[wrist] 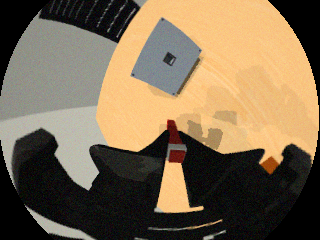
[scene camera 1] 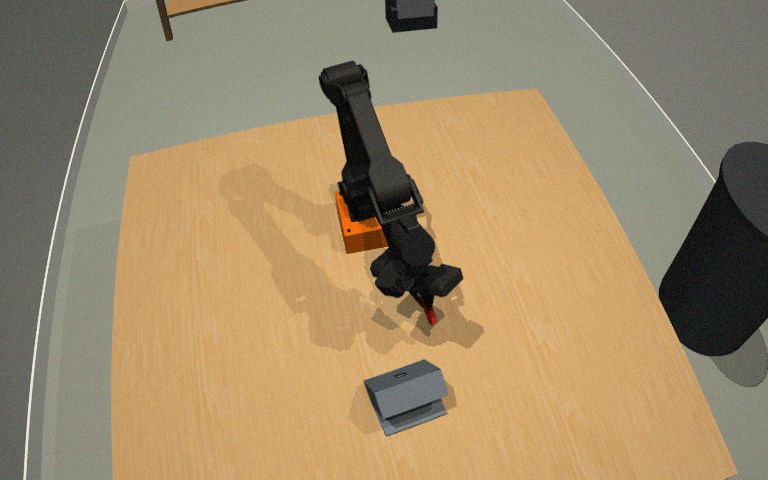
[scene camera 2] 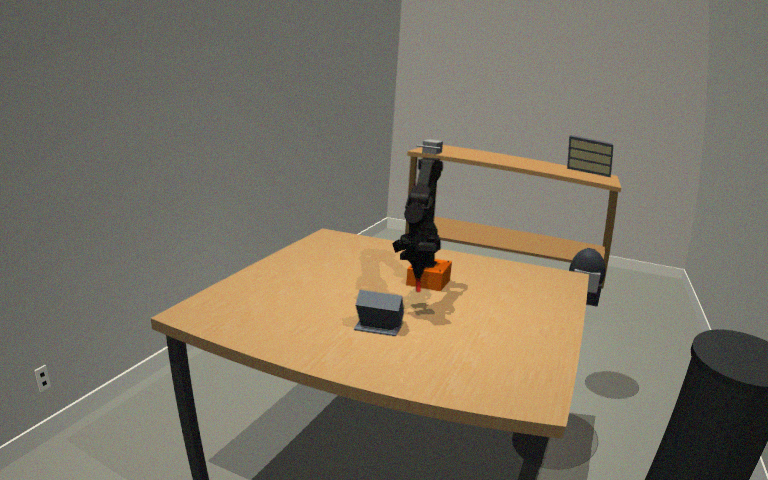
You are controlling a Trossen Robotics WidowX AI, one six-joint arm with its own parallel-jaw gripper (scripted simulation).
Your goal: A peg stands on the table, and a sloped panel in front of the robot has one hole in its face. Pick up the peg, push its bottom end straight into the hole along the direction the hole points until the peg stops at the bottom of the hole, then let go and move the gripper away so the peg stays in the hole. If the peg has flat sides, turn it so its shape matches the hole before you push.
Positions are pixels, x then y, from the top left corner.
Labels:
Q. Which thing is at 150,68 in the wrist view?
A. A grey sloped panel.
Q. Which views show my gripper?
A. The wrist view, scene camera 1 and scene camera 2: all of them.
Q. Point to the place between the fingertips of my gripper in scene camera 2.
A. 417,279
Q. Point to a grey sloped panel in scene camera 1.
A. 423,383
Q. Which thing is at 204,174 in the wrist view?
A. My gripper.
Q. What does my gripper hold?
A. A red peg.

